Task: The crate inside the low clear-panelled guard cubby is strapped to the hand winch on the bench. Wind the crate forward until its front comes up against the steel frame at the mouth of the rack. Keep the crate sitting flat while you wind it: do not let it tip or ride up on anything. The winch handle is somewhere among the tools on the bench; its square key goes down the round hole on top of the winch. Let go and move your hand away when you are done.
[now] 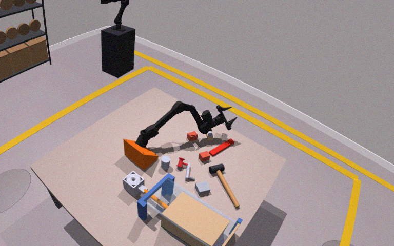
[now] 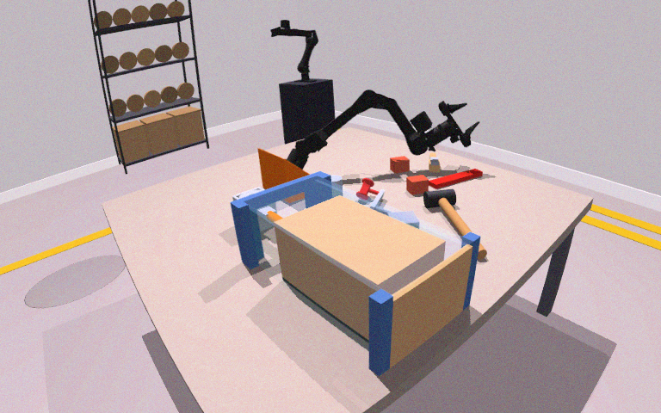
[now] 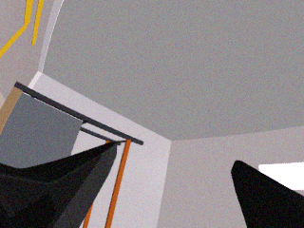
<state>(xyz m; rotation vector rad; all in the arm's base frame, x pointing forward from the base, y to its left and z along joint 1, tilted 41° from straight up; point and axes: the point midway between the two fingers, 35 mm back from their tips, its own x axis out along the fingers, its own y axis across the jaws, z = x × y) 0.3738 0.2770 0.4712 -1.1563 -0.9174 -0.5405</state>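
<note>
Right now the winch handle is 50 cm to the right of my gripper tip, 20 cm below it and 7 cm behind it. Round my gripper tip: red knob 47 cm to the right, 19 cm below, 12 cm behind; wood piece 20 cm below, 13 cm behind, 8 cm to the right; red bar 21 cm below, 16 cm to the right, 2 cm ahead.
</note>
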